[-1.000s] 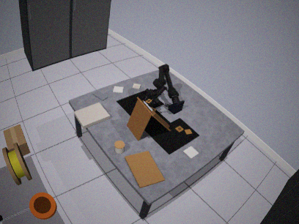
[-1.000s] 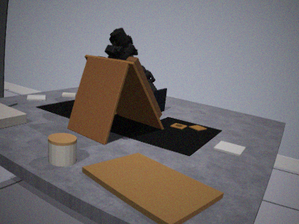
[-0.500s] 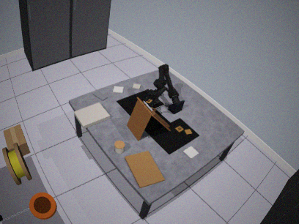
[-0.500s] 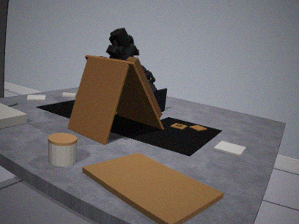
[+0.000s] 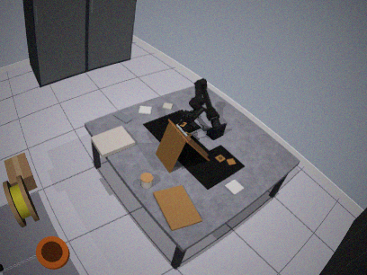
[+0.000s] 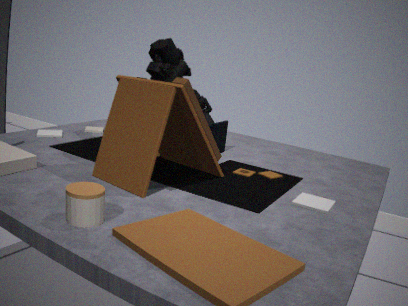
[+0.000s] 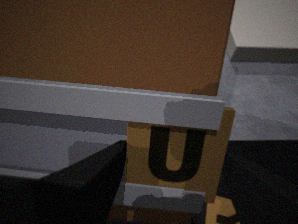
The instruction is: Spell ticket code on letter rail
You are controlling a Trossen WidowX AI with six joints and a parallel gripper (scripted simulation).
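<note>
My gripper tip is now 100 mm to the right of the white ticket, 80 mm above it and 50 mm past it. Also, from my gripper tip: lidded jar: 390 mm ahead, 170 mm to the left, 140 mm below; then black mat: 180 mm below, 150 mm behind, 40 mm to the left; then cream block: 400 mm ahead, 270 mm to the right, 160 mm below.
</note>
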